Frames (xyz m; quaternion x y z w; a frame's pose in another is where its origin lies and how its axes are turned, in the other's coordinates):
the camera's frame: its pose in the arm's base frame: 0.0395 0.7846 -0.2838 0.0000 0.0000 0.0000 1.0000
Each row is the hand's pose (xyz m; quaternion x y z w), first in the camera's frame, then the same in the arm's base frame.
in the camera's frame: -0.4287 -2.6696 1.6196 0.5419 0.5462 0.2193 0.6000
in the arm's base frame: -0.3892 -1.8850 1.3358 0.5419 0.5462 0.2193 0.6000
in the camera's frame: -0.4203 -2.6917 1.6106 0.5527 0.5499 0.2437 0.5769
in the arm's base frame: -0.3808 -1.9071 1.3268 0.5527 0.5499 0.2437 0.5769
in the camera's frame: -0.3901 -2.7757 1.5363 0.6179 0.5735 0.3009 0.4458
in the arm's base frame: -0.3506 -1.9911 1.2525 0.6179 0.5735 0.3009 0.4458
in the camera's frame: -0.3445 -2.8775 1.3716 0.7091 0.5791 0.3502 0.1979
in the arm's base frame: -0.3050 -2.0929 1.0878 0.7091 0.5791 0.3502 0.1979
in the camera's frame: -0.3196 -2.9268 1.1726 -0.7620 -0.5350 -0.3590 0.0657
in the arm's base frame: -0.2801 -2.1422 0.8888 -0.7620 -0.5350 -0.3590 0.0657
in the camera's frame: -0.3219 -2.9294 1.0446 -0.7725 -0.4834 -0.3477 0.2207
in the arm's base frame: -0.2824 -2.1448 0.7608 -0.7725 -0.4834 -0.3477 0.2207
